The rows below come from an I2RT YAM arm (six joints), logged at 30 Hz.
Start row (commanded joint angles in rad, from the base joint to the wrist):
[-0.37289 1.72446 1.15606 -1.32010 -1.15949 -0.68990]
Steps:
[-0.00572 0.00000 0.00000 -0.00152 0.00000 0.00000]
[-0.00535 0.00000 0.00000 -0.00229 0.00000 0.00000]
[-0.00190 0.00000 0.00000 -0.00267 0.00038 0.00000]
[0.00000 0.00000 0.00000 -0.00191 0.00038 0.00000]
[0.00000 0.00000 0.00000 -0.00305 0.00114 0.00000]
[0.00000 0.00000 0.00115 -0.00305 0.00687 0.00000]
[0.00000 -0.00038 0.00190 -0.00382 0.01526 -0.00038]
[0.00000 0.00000 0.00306 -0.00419 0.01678 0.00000]
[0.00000 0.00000 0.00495 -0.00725 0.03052 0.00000]
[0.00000 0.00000 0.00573 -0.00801 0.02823 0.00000]
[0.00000 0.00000 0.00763 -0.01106 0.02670 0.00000]
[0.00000 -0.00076 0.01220 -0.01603 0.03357 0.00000]
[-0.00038 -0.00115 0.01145 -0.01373 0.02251 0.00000]
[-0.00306 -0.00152 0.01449 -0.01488 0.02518 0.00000]
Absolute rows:
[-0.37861 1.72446 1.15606 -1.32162 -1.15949 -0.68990]
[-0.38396 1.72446 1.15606 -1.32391 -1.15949 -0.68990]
[-0.38586 1.72446 1.15606 -1.32658 -1.15911 -0.68990]
[-0.38586 1.72446 1.15606 -1.32849 -1.15873 -0.68990]
[-0.38586 1.72446 1.15606 -1.33154 -1.15759 -0.68990]
[-0.38586 1.72446 1.15721 -1.33459 -1.15072 -0.68990]
[-0.38586 1.72408 1.15911 -1.33841 -1.13546 -0.69028]
[-0.38586 1.72408 1.16217 -1.34260 -1.11868 -0.69028]
[-0.38586 1.72408 1.16712 -1.34985 -1.08816 -0.69028]
[-0.38586 1.72408 1.17285 -1.35786 -1.05993 -0.69028]
[-0.38586 1.72408 1.18048 -1.36892 -1.03323 -0.69028]
[-0.38586 1.72332 1.19268 -1.38495 -0.99966 -0.69028]
[-0.38624 1.72217 1.20413 -1.39868 -0.97715 -0.69028]
[-0.38930 1.72065 1.21862 -1.41356 -0.95197 -0.69028]

